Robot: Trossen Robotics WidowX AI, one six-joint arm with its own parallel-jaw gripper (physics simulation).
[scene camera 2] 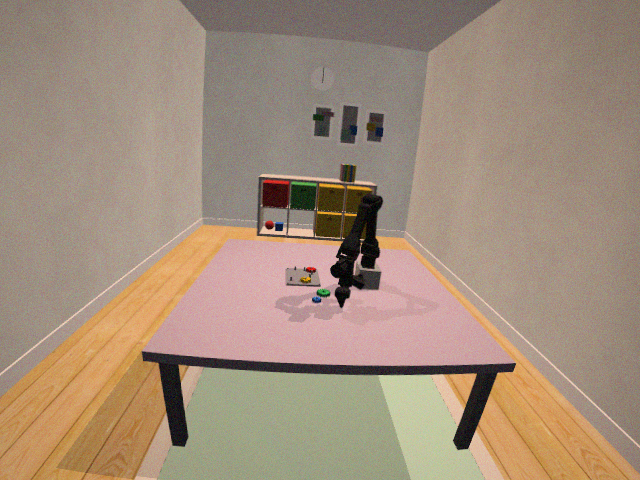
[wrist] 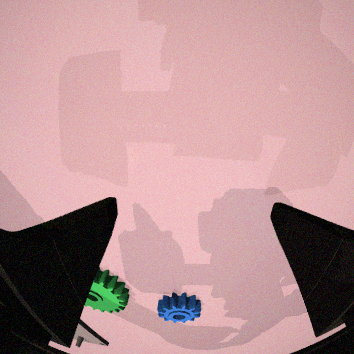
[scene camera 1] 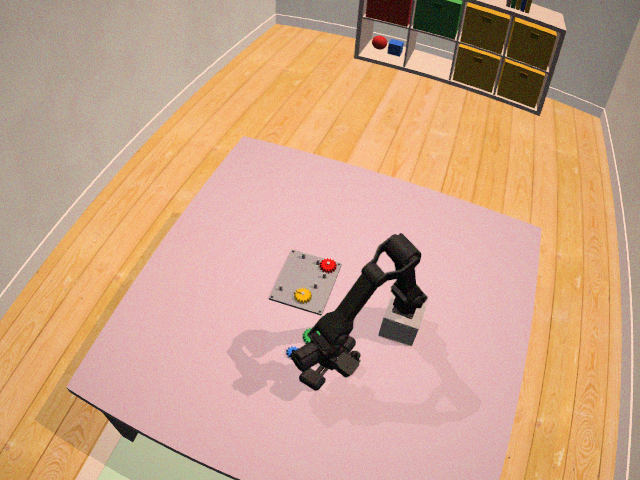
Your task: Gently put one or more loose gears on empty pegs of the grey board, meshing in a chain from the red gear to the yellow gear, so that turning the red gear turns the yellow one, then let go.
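Places are measured from the arm's base along level axes (x ahead, y left, z up), in metres.
Where they show: gripper, fingertip midpoint: [scene camera 2: 342, 302] [wrist: 198, 208] [scene camera 1: 326, 373]; arm's base, origin of the base link: [scene camera 2: 367, 265] [scene camera 1: 405, 306].
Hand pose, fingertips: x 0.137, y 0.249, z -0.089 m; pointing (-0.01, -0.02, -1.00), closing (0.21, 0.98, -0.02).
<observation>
Each offset is from my fingertips to the top centre of the thing. Level surfaces: height alone.
The grey board @[dx +0.188, dy -0.287, dz +0.014 m] [scene camera 1: 297, 276] [scene camera 2: 294, 283] lies on the table with the red gear [scene camera 1: 327, 265] [scene camera 2: 310, 269] near one corner, the yellow gear @[dx +0.170, dy -0.224, dz +0.009 m] [scene camera 1: 302, 295] [scene camera 2: 306, 280] near the front edge, and several bare pegs. The green gear @[dx +0.083, dy -0.105, dz +0.000 m] [scene camera 1: 307, 335] [scene camera 2: 323, 292] [wrist: 111, 295] lies loose on the table in front of the board, partly hidden in scene camera 1 and the wrist view. The smaller blue gear @[dx +0.115, dy -0.029, dz +0.000 m] [scene camera 1: 291, 351] [scene camera 2: 316, 299] [wrist: 179, 308] lies loose beside it. My gripper [wrist: 198, 208] is open and empty, above the table, to the right of both loose gears in scene camera 2.
The arm's grey base block [scene camera 1: 400, 326] [scene camera 2: 372, 279] stands on the pink table @[dz -0.016 m] [scene camera 1: 217, 217] [scene camera 2: 232, 330] to the right of the board. A corner of the board shows at the wrist view's lower left. A shelf unit [scene camera 1: 552, 77] [scene camera 2: 258, 206] stands on the floor beyond the table.
</observation>
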